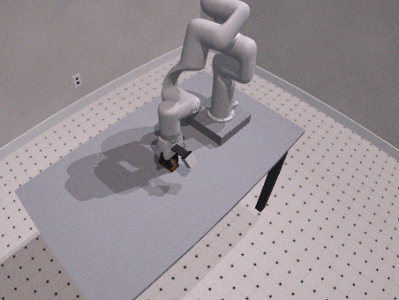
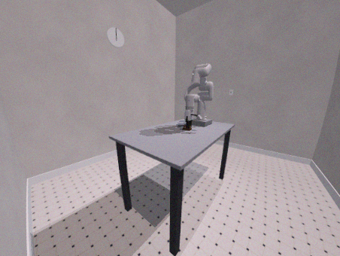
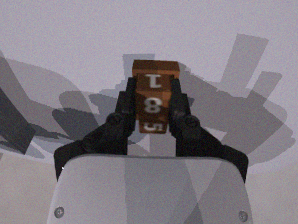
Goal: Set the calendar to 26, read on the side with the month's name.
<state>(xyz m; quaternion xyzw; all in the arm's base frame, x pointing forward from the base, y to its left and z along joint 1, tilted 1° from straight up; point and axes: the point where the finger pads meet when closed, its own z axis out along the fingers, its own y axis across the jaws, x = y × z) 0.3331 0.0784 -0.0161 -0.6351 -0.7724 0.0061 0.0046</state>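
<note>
My hand is 20 mm above the brown cube. The rest, counted from my hand: brown wooden tray 20 mm to the right, 30 mm below.
</note>
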